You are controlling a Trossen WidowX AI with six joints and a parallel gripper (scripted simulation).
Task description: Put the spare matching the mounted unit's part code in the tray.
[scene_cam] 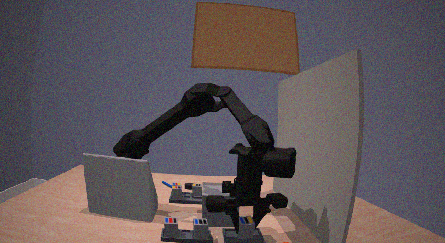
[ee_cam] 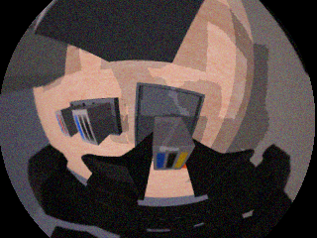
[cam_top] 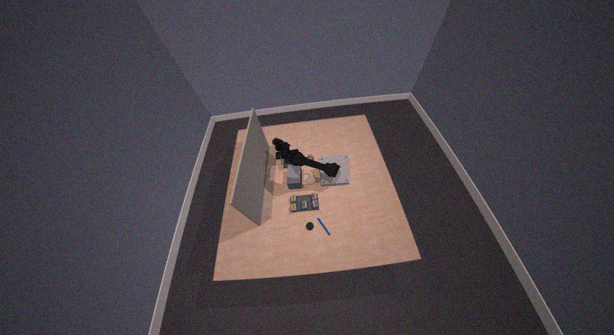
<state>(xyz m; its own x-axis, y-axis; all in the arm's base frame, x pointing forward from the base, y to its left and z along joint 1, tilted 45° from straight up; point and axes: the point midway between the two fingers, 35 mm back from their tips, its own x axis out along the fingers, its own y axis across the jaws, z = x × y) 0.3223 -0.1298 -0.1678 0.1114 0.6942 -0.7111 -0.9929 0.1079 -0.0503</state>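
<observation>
Now: gripper tip 20 mm above the dark tray. From my gripper tip the other things lie so: tall grey panel (220 mm ahead, 150 mm to the left, 200 mm above); grey mounted unit (30 mm behind, 190 mm to the left, 30 mm above); rack (70 mm behind, 390 mm to the left, 20 mm below).
</observation>
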